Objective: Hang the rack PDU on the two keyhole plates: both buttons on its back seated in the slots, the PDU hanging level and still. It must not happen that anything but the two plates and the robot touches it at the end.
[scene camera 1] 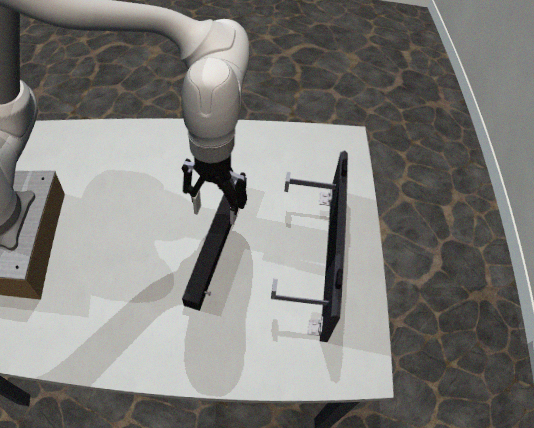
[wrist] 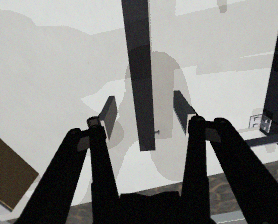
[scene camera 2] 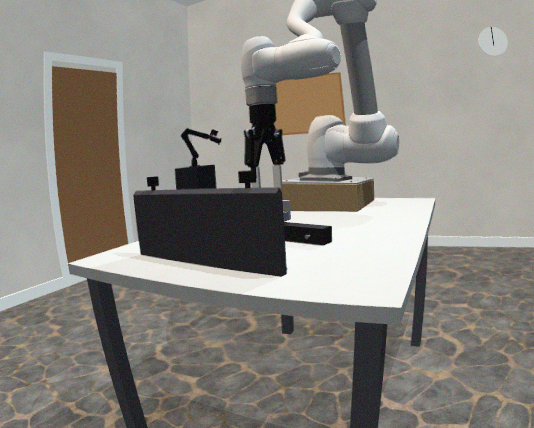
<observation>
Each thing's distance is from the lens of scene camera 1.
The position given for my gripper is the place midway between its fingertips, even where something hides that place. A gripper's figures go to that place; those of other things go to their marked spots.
my gripper (scene camera 1: pixel 215 214): 121 cm
rack PDU (scene camera 1: pixel 203 271): 125 cm
dark panel (scene camera 1: pixel 329 323): 112 cm
The marked spots on the dark panel and the rack PDU are 34 cm apart.
</observation>
